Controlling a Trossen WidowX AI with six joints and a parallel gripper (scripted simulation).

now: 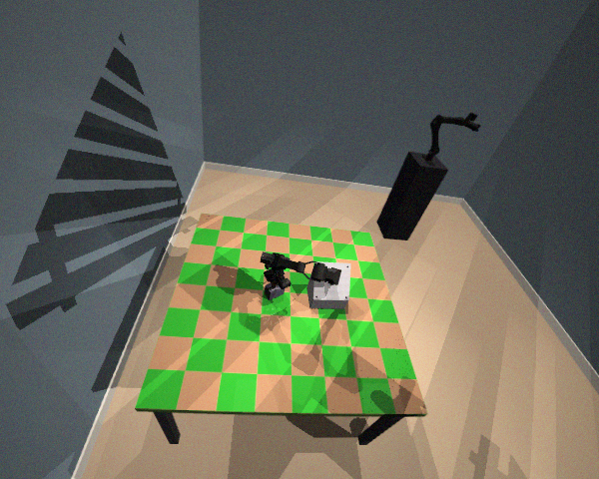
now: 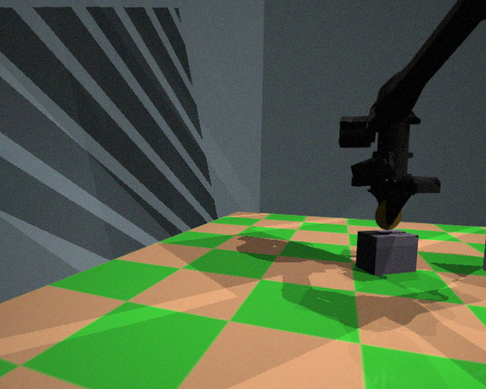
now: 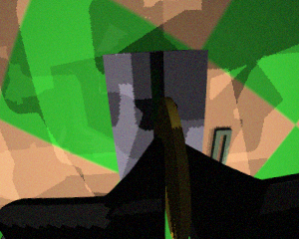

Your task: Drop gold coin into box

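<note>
The coin lies 2 cm above my gripper tip.
</note>
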